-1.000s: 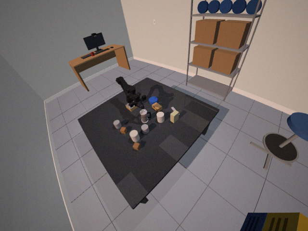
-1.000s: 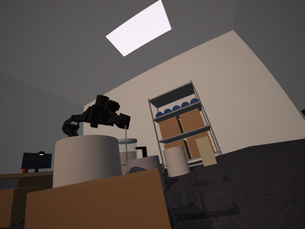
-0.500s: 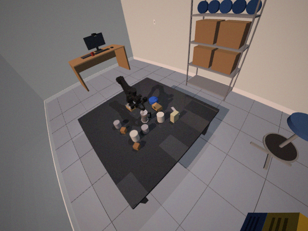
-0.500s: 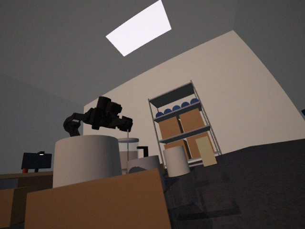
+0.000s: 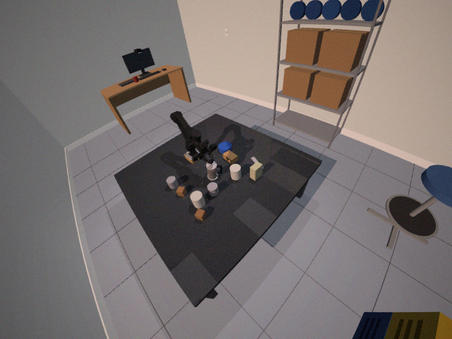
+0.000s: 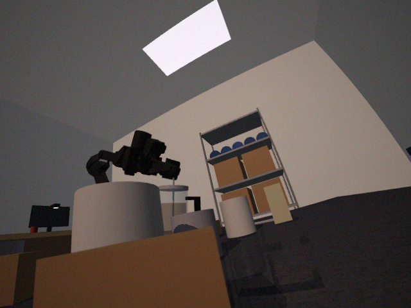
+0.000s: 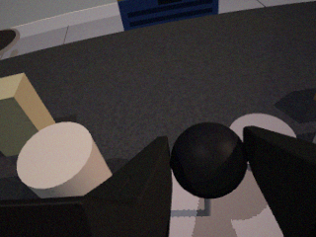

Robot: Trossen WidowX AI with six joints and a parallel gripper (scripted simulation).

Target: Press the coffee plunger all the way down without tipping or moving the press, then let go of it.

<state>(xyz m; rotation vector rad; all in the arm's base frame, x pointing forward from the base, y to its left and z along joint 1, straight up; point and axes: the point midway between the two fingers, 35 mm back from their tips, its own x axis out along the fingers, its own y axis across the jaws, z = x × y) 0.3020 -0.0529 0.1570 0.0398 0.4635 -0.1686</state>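
Now: gripper tip 10 cm above the coffee press, 2 cm to the right of it and 2 cm past it. Round my gripper tip: cream box 22 cm ahead, 21 cm to the left, 14 cm below; blue disc 30 cm to the left, 18 cm behind, 17 cm below; brown box 23 cm to the left, 17 cm below, 6 cm behind.
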